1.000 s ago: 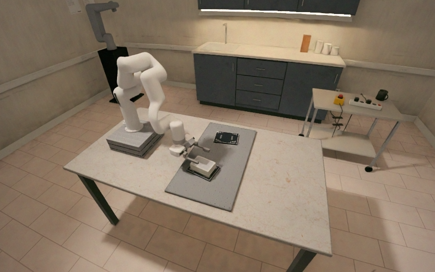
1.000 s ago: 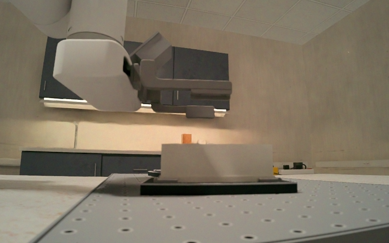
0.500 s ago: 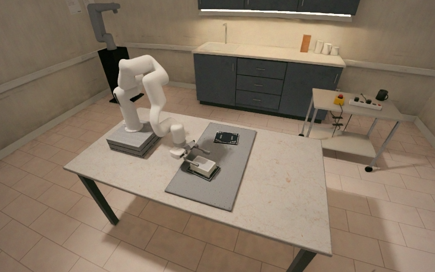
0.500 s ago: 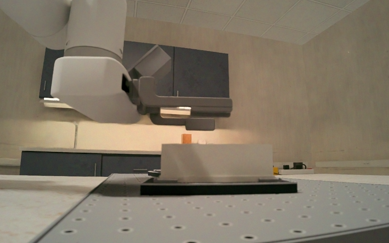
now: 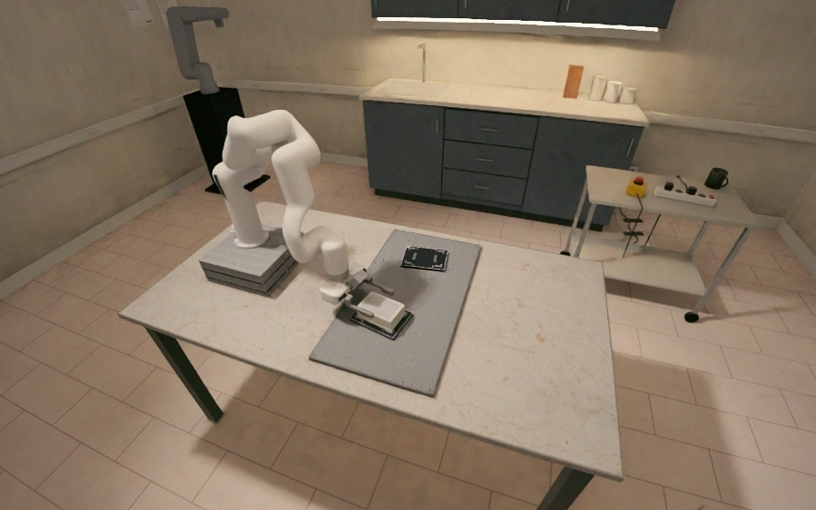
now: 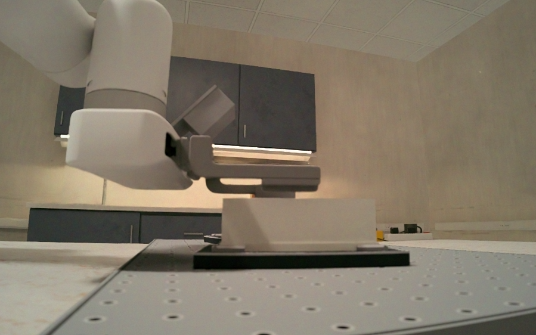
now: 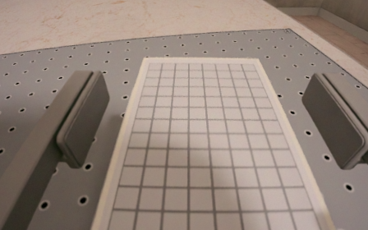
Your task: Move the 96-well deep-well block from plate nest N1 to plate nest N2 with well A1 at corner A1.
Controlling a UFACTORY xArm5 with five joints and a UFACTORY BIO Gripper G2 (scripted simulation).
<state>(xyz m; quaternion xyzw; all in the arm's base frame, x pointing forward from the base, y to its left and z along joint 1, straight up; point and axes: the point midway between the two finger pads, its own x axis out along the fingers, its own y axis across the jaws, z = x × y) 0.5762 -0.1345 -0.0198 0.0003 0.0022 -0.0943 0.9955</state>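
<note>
The white 96-well deep-well block lies 3 cm below my hand and 1 cm ahead of it. From my hand the other things lie so: A1 mark (37 cm to the left, 5 cm below, 3 cm behind); then black plate nest (6 cm below, 1 cm ahead).
</note>
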